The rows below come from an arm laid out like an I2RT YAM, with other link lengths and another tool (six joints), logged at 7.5 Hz.
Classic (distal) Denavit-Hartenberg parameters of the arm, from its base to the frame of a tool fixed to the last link. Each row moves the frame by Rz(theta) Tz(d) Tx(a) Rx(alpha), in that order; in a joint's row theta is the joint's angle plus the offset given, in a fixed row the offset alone. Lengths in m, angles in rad.
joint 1: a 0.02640, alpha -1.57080, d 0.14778, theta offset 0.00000
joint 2: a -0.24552, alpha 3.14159, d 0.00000, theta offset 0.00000
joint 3: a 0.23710, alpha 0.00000, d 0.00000, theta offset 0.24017
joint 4: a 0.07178, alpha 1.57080, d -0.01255, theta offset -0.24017
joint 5: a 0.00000, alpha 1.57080, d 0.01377, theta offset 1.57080
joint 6: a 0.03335, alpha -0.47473, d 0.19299, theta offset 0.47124
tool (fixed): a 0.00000, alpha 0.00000, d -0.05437, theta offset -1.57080
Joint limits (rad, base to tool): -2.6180..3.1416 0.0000..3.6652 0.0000..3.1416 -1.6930..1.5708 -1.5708..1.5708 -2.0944..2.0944
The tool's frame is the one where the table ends.
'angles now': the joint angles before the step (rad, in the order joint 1, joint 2, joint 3, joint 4, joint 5, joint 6). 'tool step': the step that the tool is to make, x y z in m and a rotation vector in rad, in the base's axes. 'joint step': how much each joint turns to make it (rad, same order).
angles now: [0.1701 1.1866 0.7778 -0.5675 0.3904 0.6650]
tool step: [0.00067 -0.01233 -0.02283 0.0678 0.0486 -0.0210]
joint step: [-0.0985 0.0440 -0.0321 0.0447 -0.1036 -0.0263]
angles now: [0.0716 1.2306 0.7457 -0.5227 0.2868 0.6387]
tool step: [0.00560 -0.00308 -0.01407 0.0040 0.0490 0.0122]
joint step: [-0.0236 0.0737 0.0060 0.0267 -0.0244 -0.0281]
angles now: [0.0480 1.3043 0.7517 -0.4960 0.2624 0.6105]
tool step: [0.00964 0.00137 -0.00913 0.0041 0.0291 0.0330]
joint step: [-0.0062 0.0666 0.0192 0.0266 -0.0239 -0.0326]
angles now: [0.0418 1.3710 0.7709 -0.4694 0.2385 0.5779]
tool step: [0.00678 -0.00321 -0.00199 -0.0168 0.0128 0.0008]
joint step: [-0.0066 0.0433 0.0244 0.0091 0.0108 -0.0147]
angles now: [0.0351 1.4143 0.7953 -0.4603 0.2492 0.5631]
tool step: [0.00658 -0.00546 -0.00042 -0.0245 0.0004 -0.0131]
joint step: [-0.0088 0.0360 0.0204 0.0165 0.0236 -0.0080]
